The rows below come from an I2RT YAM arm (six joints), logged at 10 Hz.
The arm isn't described. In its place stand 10 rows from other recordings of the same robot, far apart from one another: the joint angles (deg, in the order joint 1, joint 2, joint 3, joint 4, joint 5, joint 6), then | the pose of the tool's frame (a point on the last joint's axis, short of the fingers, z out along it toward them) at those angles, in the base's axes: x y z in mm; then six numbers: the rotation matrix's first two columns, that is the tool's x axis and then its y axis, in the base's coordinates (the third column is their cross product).
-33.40, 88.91, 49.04, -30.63, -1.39, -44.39 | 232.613 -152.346 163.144 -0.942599 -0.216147 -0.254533 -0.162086 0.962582 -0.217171
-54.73, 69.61, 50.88, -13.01, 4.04, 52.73 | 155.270 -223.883 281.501 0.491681 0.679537 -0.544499 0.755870 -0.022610 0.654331
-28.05, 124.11, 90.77, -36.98, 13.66, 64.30 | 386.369 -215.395 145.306 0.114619 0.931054 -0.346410 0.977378 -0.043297 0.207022
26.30, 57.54, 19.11, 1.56, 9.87, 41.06 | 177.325 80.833 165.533 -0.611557 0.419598 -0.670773 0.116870 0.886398 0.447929
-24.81, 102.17, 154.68, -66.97, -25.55, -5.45 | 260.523 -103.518 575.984 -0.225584 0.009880 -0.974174 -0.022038 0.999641 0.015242
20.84, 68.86, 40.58, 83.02, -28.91, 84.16 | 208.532 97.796 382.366 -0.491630 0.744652 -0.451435 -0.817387 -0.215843 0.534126
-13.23, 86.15, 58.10, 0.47, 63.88, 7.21 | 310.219 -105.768 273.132 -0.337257 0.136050 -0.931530 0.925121 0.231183 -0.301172
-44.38, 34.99, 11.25, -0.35, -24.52, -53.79 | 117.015 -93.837 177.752 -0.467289 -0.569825 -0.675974 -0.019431 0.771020 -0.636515
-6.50, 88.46, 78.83, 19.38, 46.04, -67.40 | 356.547 -66.415 412.292 -0.658625 -0.569957 -0.491286 0.456416 0.216485 -0.863029
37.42, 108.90, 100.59, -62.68, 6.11, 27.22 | 313.826 235.341 283.797 -0.931504 -0.140042 -0.335691 -0.169342 0.983759 0.059505
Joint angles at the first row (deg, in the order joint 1, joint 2, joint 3, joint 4, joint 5, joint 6):
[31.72, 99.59, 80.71, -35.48, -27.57, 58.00]
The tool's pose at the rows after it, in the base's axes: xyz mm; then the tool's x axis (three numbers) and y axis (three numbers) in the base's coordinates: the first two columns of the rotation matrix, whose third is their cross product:
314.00 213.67 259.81 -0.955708 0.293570 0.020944 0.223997 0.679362 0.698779
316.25 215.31 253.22 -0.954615 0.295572 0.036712 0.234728 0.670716 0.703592
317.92 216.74 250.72 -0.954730 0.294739 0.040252 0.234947 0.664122 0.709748
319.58 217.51 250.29 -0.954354 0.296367 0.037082 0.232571 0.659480 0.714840
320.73 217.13 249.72 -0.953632 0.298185 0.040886 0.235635 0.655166 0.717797
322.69 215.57 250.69 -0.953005 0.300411 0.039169 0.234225 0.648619 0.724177
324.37 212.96 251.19 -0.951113 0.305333 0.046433 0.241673 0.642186 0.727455
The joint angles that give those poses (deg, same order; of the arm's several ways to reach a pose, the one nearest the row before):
[31.70, 100.28, 80.14, -34.06, -28.16, 58.53]
[31.67, 101.06, 79.52, -32.58, -28.86, 59.27]
[31.69, 101.51, 79.36, -31.58, -29.26, 59.59]
[31.65, 101.77, 79.45, -30.90, -29.32, 59.74]
[31.49, 101.92, 79.45, -30.61, -29.61, 59.94]
[31.12, 101.94, 79.57, -30.25, -29.96, 59.92]
[30.62, 101.93, 79.63, -30.29, -30.47, 60.11]

